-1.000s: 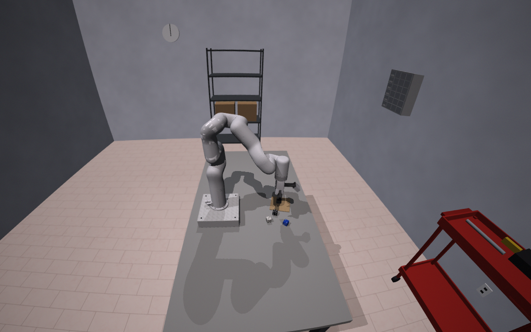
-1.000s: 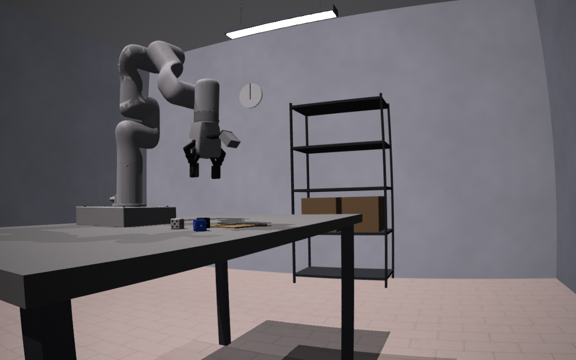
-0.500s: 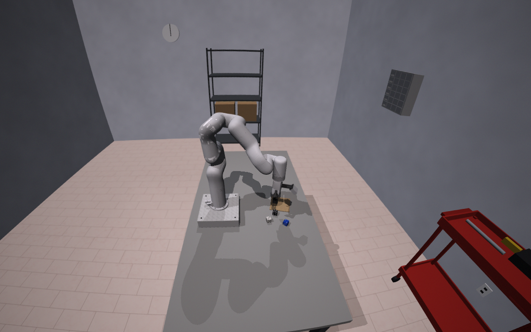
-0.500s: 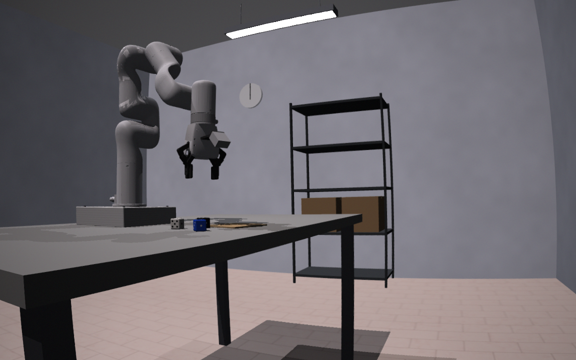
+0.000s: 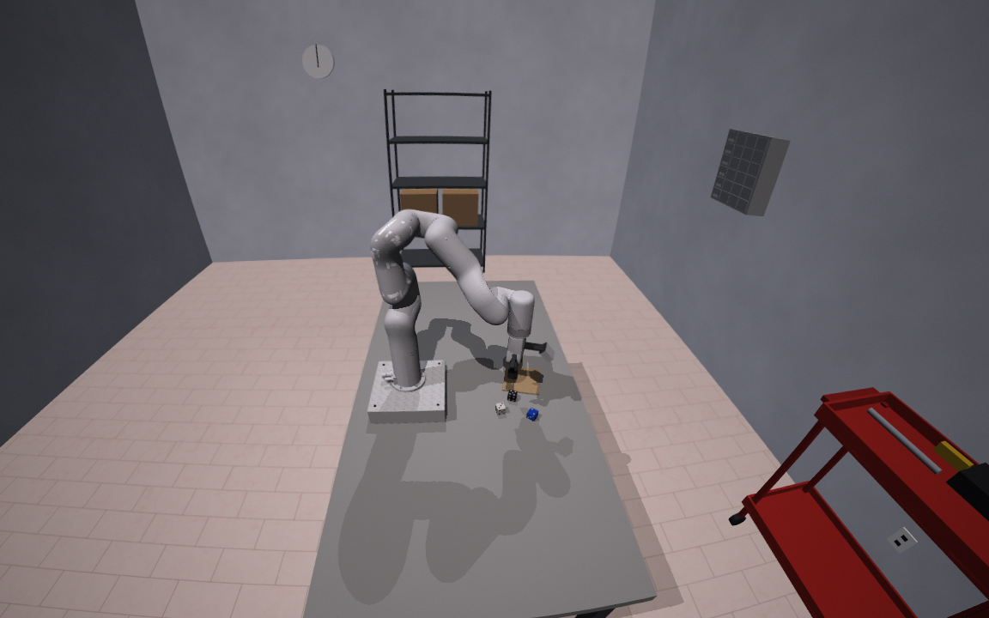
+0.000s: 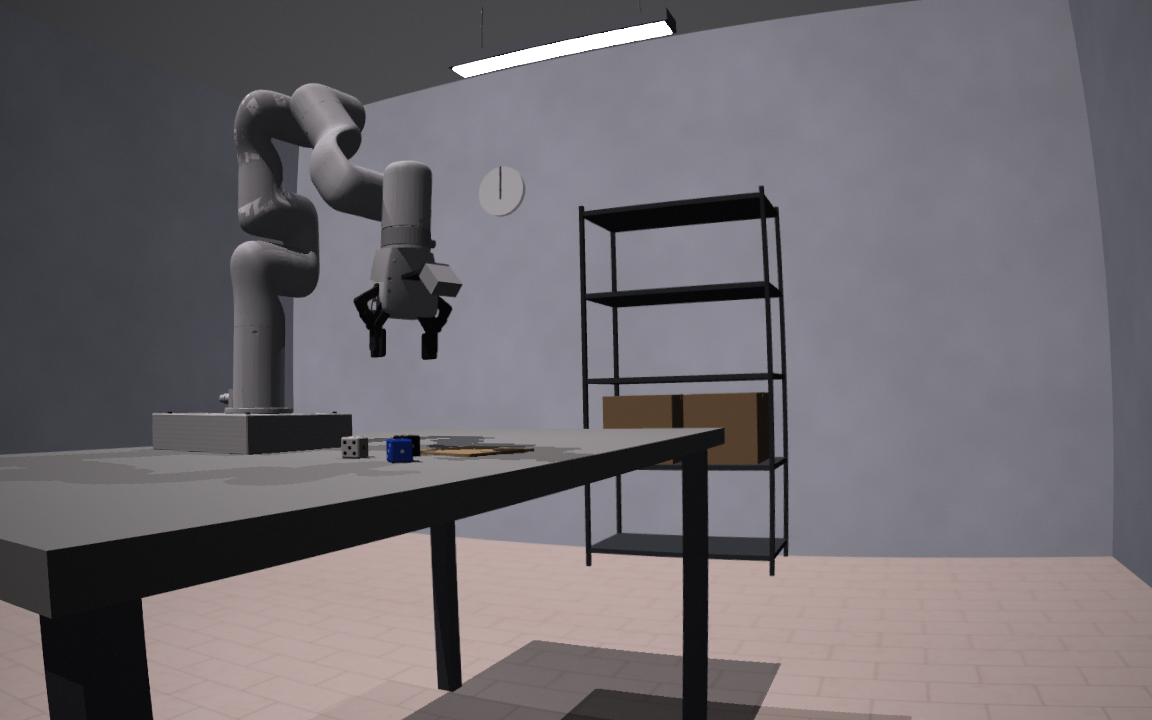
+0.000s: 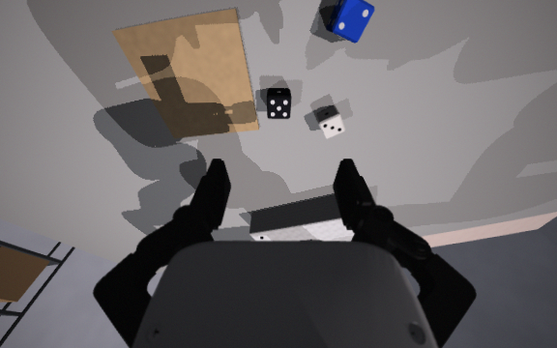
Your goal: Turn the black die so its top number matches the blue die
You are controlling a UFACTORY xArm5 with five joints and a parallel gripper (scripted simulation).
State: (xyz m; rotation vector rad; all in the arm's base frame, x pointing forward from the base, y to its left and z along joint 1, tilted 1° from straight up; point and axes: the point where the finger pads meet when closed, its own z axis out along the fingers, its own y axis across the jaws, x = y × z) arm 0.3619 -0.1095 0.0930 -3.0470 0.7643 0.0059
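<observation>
Right now my hand is 140 mm above the black die. From my hand the other things lie so: blue die 140 mm below, 100 mm to the right, 40 mm ahead; then white die 140 mm below, 60 mm behind, 50 mm to the right; then tan mat 150 mm below, 90 mm to the left, 70 mm ahead.
</observation>
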